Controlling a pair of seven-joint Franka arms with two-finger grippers.
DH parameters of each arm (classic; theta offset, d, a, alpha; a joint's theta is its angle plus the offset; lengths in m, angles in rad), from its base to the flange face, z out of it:
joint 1: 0 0.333 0 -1.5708
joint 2: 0 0 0 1.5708
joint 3: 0 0.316 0.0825 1.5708
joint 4: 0 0 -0.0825 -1.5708
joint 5: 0 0.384 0 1.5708
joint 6: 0 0 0.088 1.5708
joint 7: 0 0.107 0 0
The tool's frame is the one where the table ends.
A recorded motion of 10 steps. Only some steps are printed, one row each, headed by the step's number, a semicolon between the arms.
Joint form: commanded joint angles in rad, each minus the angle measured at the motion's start. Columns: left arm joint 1, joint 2, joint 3, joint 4, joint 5, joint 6, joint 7; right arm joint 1, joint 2, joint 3, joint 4, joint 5, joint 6, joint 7.
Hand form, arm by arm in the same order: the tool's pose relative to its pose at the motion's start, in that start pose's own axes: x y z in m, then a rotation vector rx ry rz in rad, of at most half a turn. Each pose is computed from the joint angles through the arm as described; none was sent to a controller.
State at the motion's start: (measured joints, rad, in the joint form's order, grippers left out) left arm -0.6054 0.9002 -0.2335 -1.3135 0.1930 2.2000 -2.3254; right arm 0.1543 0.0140 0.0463 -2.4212 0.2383 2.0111 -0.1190
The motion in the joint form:
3: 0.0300 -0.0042 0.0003 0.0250 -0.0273 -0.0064 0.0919; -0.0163 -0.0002 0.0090 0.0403 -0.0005 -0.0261 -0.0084
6: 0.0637 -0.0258 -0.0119 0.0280 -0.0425 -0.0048 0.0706; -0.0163 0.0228 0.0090 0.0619 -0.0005 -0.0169 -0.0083
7: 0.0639 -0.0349 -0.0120 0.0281 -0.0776 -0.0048 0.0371; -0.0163 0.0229 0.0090 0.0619 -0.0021 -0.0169 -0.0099
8: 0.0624 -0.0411 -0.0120 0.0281 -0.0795 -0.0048 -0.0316; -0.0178 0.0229 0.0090 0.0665 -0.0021 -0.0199 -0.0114
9: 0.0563 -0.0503 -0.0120 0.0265 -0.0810 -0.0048 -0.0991; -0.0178 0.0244 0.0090 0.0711 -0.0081 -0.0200 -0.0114
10: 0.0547 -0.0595 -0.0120 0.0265 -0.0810 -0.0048 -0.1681; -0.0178 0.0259 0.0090 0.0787 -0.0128 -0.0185 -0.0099
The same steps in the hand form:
3: 0.0150 0.0193 -0.0142 -0.0062 -0.0285 0.0423; 0.0050 -0.0011 -0.0171 0.0048 0.0151 -0.0108
6: 0.0278 0.0326 -0.0334 -0.0183 -0.0587 -0.0133; 0.0132 -0.0009 -0.0183 0.0049 0.0228 -0.0108
7: 0.0263 0.0327 -0.0403 -0.0066 -0.0853 -0.0661; 0.0132 -0.0008 -0.0182 0.0034 0.0226 -0.0131
8: 0.0250 0.0324 -0.0448 -0.0080 -0.0896 -0.1339; 0.0137 -0.0006 -0.0202 0.0042 0.0244 -0.0142
9: 0.0208 0.0300 -0.0508 -0.0103 -0.0945 -0.1953; 0.0147 -0.0005 -0.0217 -0.0012 0.0266 -0.0172
10: 0.0193 0.0299 -0.0576 -0.0147 -0.0999 -0.2620; 0.0164 -0.0008 -0.0248 -0.0058 0.0336 -0.0189

